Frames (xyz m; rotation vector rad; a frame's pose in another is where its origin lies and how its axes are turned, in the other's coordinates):
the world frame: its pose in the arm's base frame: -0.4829 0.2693 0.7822 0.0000 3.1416 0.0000
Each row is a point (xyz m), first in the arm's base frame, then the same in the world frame.
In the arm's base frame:
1: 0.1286 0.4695 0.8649
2: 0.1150 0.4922 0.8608
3: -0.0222 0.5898 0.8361
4: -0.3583 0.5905 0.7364
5: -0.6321 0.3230 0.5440
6: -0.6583 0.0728 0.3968
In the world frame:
1: -0.6115 0.2002 -0.0827
2: -0.5979 0.2229 -0.0786
3: -0.4607 0.3205 -0.0539
4: -0.1246 0.3212 0.0458
5: 0.1492 0.0537 0.2382
6: 0.1754 -0.1965 0.3854

